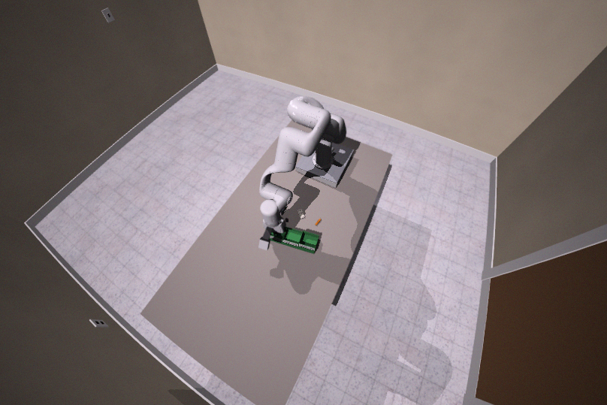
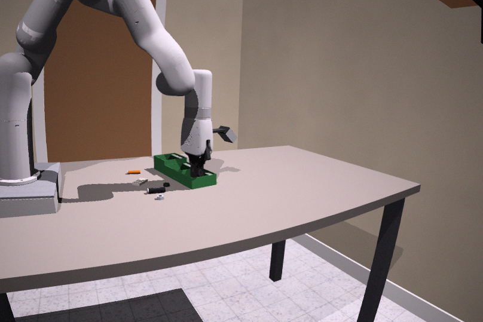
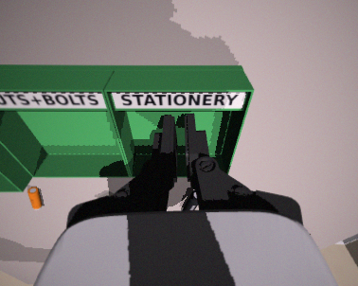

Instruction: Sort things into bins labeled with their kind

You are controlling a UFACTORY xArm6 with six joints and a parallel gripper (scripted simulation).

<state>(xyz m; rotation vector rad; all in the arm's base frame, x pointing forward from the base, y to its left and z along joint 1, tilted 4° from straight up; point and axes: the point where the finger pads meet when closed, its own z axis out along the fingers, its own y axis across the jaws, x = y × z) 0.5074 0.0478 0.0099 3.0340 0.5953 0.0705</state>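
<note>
The green three-bin tray lies 3 cm behind my hand, 8 cm to the left of it and 2 cm below it. Also, from my hand: black battery: 13 cm behind, 6 cm to the right, 3 cm below; silver nut: 12 cm behind, 11 cm to the right, 3 cm below; black nut: 9 cm behind, 1 cm to the right, 3 cm below.
</note>
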